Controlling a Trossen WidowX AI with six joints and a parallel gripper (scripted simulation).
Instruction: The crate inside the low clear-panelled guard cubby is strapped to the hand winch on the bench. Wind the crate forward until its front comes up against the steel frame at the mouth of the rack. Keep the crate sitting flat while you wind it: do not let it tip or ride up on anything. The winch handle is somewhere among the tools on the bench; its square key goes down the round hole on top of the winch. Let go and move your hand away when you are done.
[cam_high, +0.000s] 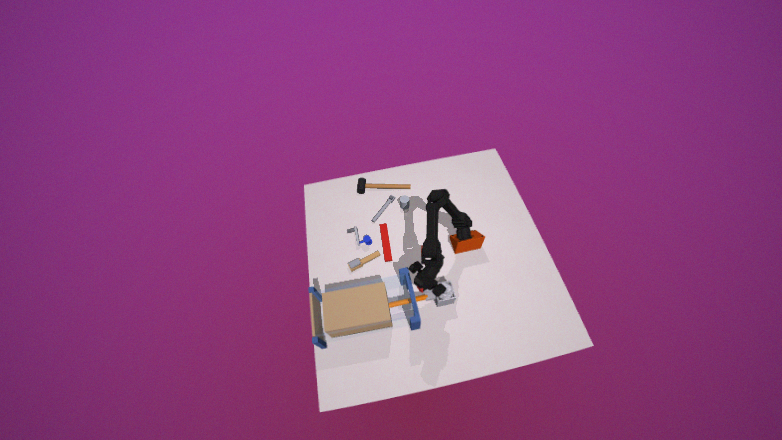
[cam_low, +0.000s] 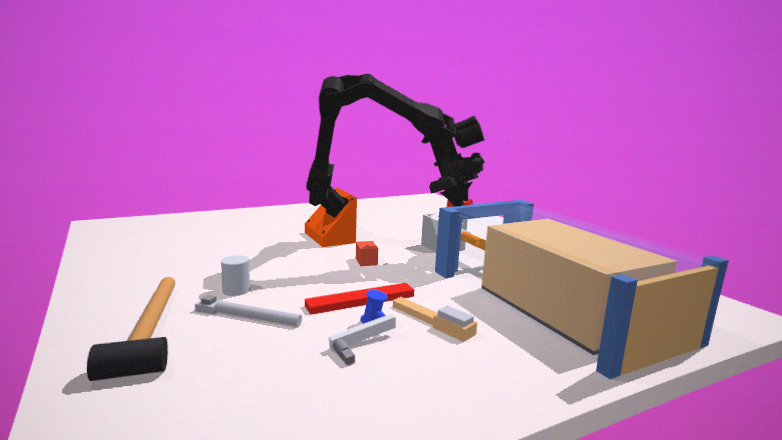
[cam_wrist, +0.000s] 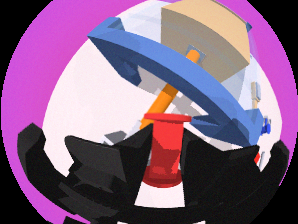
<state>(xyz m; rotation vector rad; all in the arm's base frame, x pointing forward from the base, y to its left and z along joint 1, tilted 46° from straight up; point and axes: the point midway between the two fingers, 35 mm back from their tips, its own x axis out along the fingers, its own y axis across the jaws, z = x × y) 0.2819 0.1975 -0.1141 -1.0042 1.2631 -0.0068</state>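
The red-knobbed crank lies 50 mm behind my gripper tip and 30 mm below it. From my gripper tip the other things lie so: rack: 290 mm ahead, 50 mm below, 20 mm to the left; red knob: 10 mm to the right, 10 mm behind; grey winch: 130 mm behind, 100 mm below, 10 mm to the left.
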